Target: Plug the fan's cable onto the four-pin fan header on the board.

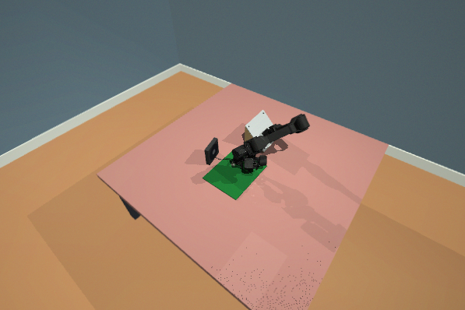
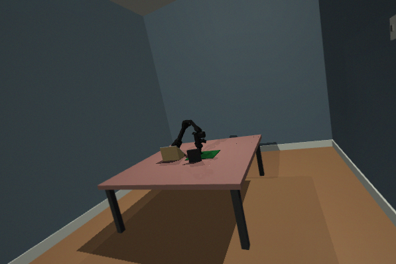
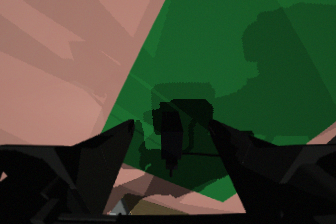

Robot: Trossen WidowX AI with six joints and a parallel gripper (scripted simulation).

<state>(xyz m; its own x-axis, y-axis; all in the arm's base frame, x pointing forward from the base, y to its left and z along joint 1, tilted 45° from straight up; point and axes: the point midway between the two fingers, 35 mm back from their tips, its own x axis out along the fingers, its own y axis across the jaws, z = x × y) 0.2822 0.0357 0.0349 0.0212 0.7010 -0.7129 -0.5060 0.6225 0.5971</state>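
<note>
Now: the pale four-pin fan header 1 cm ahead of my gripper tip, 11 cm to the right of it and 2 cm below it. From my gripper tip the other things lie so: green board (5 cm ahead, 6 cm to the right, 3 cm below); then black fan (4 cm ahead, 23 cm to the right, 4 cm above); then dark fan plug (1 cm behind, 1 cm above).
</note>
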